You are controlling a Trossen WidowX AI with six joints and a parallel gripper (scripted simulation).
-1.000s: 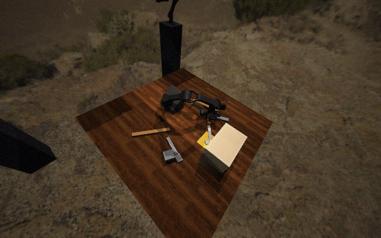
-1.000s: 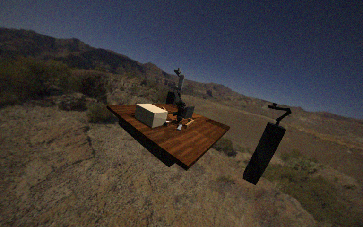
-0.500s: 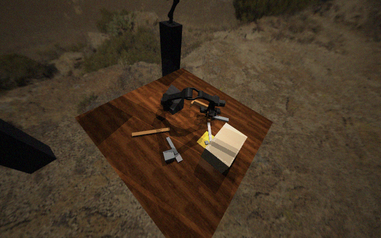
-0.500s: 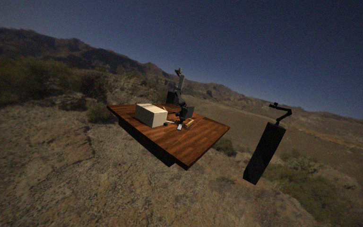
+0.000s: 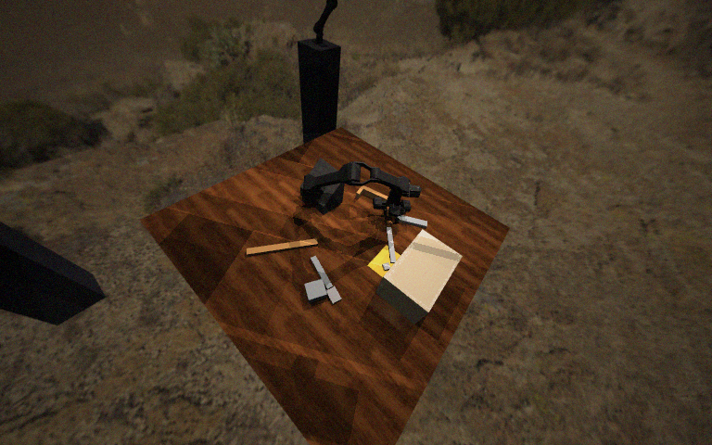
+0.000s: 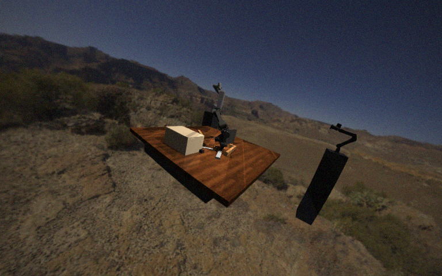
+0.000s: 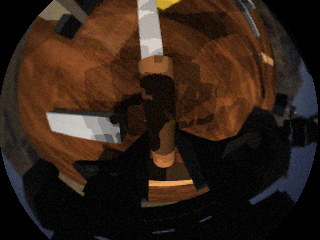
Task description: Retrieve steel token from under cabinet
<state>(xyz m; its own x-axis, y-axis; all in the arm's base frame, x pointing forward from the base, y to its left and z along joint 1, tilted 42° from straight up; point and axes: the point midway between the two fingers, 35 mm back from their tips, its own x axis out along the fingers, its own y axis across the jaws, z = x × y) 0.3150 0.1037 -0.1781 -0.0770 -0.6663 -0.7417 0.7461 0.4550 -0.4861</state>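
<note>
My gripper tip is 120 mm short of the grey bar and 60 mm to the right of it. From my gripper tip the other things lie so: steel token 250 mm to the right, 170 mm ahead, 10 mm below; grey block 540 mm to the right, 30 mm ahead, 10 mm above; grey scraper 480 mm to the right, 40 mm ahead.
</note>
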